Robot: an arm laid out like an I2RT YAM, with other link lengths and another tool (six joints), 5 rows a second.
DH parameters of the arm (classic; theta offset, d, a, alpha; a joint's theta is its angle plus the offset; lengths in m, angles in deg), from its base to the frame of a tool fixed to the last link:
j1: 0 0.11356 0.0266 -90
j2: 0 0 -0.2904 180
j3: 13.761 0 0.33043 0
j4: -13.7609 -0.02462 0.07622 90
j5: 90 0.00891 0 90
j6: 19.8 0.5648 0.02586 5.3
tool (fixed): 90 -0.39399 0 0
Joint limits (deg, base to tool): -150..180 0..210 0..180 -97..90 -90..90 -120..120
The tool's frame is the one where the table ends.
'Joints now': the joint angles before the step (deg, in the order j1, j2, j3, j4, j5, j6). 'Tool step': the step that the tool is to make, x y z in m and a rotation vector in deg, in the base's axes. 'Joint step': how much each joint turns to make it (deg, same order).
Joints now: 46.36, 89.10, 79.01, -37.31, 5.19, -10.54
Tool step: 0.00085, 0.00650, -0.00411, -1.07, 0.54, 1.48
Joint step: 0.37, 1.71, 1.40, -0.74, -0.49, -1.06
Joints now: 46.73, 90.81, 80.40, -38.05, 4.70, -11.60
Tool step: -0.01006, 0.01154, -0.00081, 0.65, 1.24, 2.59
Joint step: 1.11, 0.42, 0.55, -0.48, -2.00, -0.22
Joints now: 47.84, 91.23, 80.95, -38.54, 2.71, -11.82
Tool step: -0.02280, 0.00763, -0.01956, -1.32, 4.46, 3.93
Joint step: 1.40, 0.88, -0.89, -2.16, -3.51, -0.40
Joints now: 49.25, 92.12, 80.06, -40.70, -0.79, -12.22
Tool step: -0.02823, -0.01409, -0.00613, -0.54, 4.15, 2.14
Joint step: 0.24, -3.34, -3.31, -3.14, -3.38, 0.09
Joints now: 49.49, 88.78, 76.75, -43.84, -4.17, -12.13
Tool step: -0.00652, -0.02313, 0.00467, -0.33, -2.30, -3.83
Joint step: 0.00, -5.13, -4.50, 0.69, 3.80, 2.03
